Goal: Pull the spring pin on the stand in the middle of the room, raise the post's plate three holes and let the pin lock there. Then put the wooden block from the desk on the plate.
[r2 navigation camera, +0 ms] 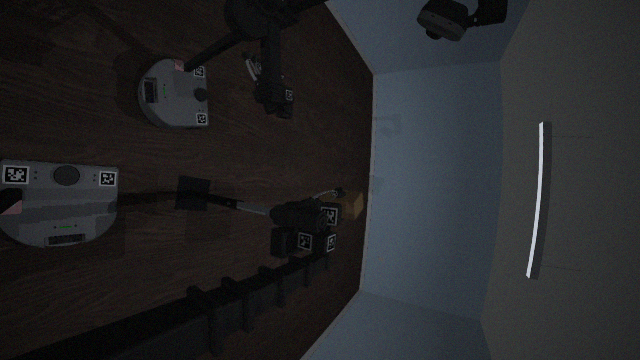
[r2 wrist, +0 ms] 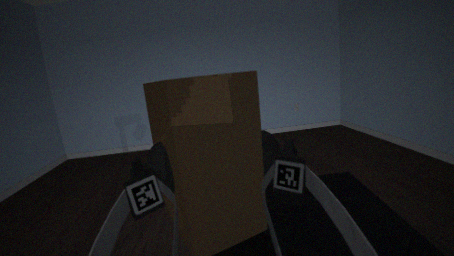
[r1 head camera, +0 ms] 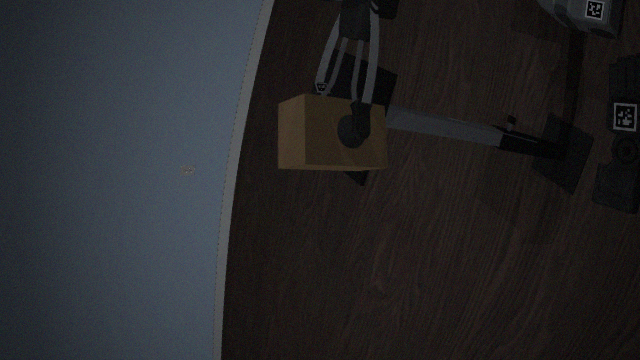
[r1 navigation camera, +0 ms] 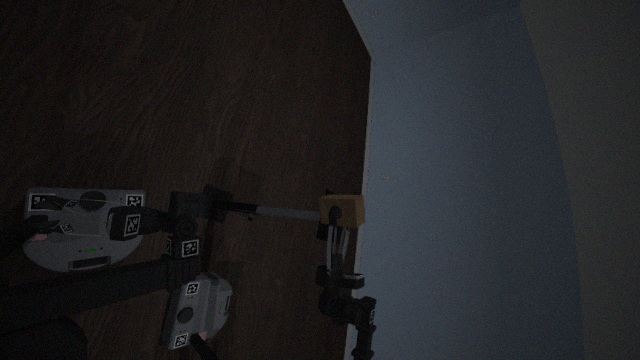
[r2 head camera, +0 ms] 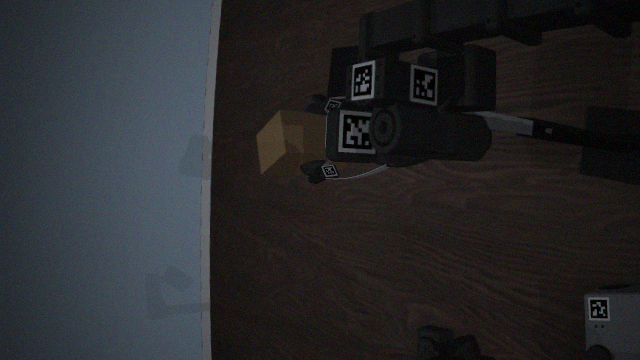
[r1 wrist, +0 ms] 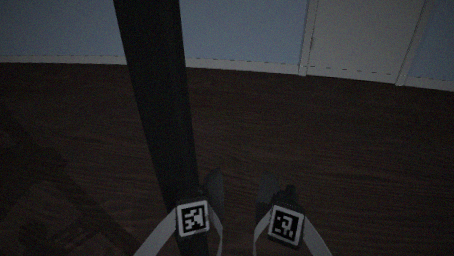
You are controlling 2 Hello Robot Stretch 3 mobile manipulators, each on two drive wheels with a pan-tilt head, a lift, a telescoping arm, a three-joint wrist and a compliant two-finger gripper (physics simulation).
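The tan wooden block (r1 head camera: 325,135) (r1 navigation camera: 355,210) (r2 head camera: 272,145) (r2 navigation camera: 354,204) (r2 wrist: 215,175) is between r2's fingers. r2's gripper (r2 head camera: 315,137) (r2 wrist: 217,160) is shut on it. The block overlaps the black plate (r1 head camera: 375,82) (r2 head camera: 342,65) (r2 wrist: 340,210) in view; whether it touches it is unclear. The plate tops the grey post (r1 head camera: 445,127) (r1 navigation camera: 287,212) (r2 head camera: 505,123) (r2 navigation camera: 252,207). The spring pin (r1 head camera: 511,120) (r1 navigation camera: 250,218) sticks out low on the stand; whether it is seated cannot be told. r1's gripper (r1 wrist: 241,192) is open and empty, away from the pin. The desk does not show.
The stand's dark foot (r1 head camera: 575,170) (r2 navigation camera: 192,192) is on the wood floor. Two grey robot bases (r1 navigation camera: 85,250) (r1 navigation camera: 220,295) (r2 navigation camera: 75,210) (r2 navigation camera: 172,110) are near it. r2's arm (r2 navigation camera: 215,320) extends beside the post. A black vertical bar (r1 wrist: 160,100) and a door (r1 wrist: 365,40) show in r1's wrist view.
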